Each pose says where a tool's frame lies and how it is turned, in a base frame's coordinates. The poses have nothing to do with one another.
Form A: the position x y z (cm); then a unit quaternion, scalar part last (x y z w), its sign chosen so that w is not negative.
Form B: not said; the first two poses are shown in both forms.
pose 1, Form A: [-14.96, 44.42, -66.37, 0.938, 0.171, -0.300, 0.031]
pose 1, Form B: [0.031, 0.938, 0.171, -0.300, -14.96, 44.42, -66.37]
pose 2, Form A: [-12.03, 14.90, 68.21, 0.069, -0.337, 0.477, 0.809]
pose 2, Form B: [0.809, 0.069, -0.337, 0.477, -12.03, 14.90, 68.21]
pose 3, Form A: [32.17, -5.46, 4.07, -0.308, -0.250, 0.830, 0.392]
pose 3, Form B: [0.392, -0.308, -0.250, 0.830, 32.17, -5.46, 4.07]
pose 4, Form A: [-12.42, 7.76, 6.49, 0.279, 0.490, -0.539, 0.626]
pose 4, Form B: [0.626, 0.279, 0.490, -0.539, -12.42, 7.76, 6.49]
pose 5, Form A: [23.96, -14.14, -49.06, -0.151, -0.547, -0.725, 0.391]
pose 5, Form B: [0.391, -0.151, -0.547, -0.725, 23.96, -14.14, -49.06]
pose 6, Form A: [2.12, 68.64, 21.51, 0.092, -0.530, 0.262, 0.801]
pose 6, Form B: [0.801, 0.092, -0.530, 0.262, 2.12, 68.64, 21.51]
